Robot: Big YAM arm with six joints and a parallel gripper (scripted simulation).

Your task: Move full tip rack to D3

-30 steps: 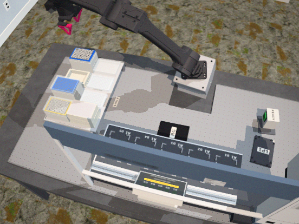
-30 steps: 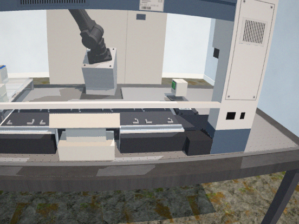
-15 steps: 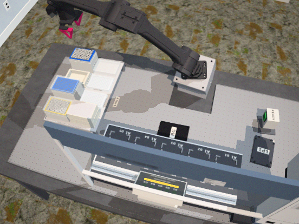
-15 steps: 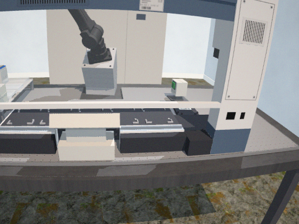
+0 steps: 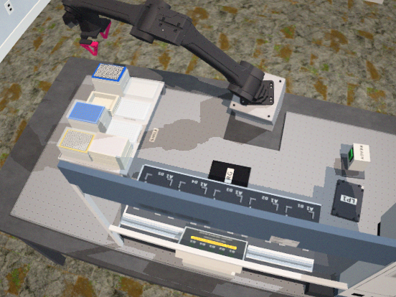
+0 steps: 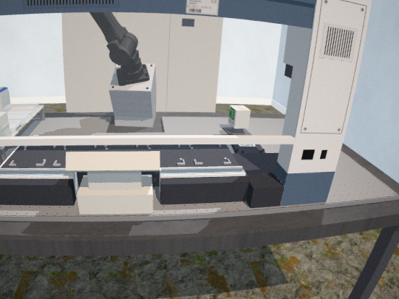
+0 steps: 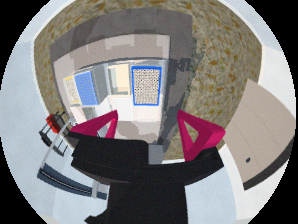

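Now: the blue-framed tip rack 17 cm below my hand and 1 cm to the left of it. The rest, counted from my hand: shelf 24 cm below, 17 cm ahead, 3 cm to the left; then cream reservoir 23 cm below, 11 cm ahead, 2 cm to the right; then clear flat piece 24 cm ahead, 22 cm below, 9 cm to the left.
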